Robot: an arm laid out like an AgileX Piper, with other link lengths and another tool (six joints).
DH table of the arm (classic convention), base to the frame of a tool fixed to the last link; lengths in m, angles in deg. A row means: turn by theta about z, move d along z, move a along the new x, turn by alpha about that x. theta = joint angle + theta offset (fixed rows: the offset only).
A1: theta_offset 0; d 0.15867; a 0; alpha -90
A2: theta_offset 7.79; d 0; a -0.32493; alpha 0
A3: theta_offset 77.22; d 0; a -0.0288; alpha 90
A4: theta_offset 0; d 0.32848; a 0; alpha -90
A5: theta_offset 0; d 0; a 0; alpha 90
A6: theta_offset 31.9; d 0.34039; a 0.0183; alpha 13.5
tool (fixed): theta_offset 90; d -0.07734; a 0; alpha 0
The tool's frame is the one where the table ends.
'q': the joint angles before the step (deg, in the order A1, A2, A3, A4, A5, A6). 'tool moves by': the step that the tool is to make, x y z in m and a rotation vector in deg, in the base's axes. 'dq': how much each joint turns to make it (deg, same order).
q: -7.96 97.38 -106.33 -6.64 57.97 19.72
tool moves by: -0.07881 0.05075 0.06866 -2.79 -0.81 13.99
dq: 0.10 -10.64 0.11 9.60 8.91 -16.12
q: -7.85 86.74 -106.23 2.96 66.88 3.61
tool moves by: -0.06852 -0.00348 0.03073 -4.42 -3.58 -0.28
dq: 0.00 -11.98 7.86 -2.97 0.01 -1.61
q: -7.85 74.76 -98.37 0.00 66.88 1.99
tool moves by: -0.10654 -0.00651 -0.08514 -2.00 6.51 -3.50
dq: -0.01 -19.37 25.64 -4.91 0.00 2.08
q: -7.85 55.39 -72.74 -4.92 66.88 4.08
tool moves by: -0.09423 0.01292 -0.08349 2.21 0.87 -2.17
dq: -0.01 -21.21 22.61 -0.06 0.00 3.02
